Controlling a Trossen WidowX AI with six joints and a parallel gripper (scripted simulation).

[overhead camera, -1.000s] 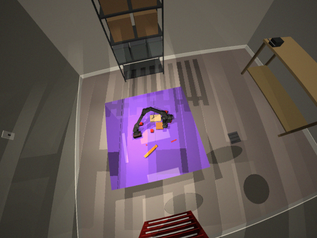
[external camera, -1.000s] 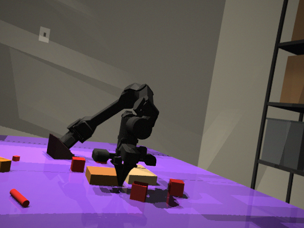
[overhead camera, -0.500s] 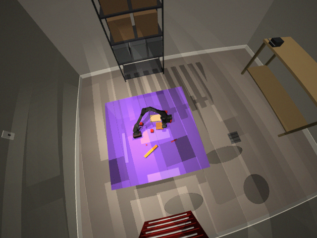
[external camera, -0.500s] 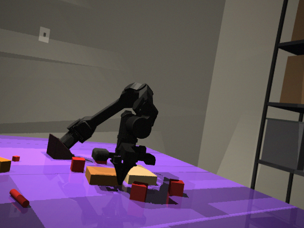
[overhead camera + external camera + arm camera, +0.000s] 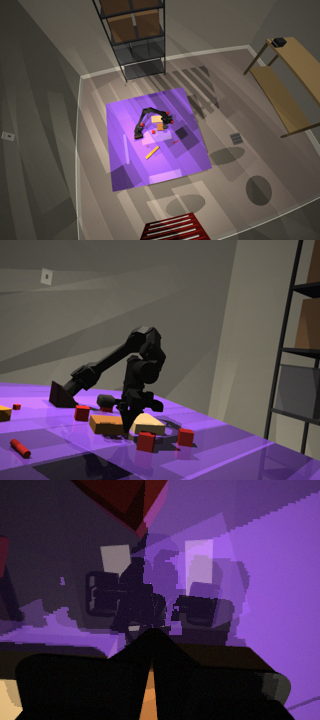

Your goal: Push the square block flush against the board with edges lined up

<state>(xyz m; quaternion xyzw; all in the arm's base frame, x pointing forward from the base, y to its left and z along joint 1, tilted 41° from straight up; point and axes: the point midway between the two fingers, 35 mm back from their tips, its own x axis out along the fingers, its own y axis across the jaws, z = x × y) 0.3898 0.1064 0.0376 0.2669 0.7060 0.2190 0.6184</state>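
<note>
Now: gripper tip 70 mm past the square block and 30 mm to the left of it. The rest, counted from my gripper tip: long orange bar 230 mm behind, 370 mm to the right; then tan board 100 mm behind, 100 mm to the left.
</note>
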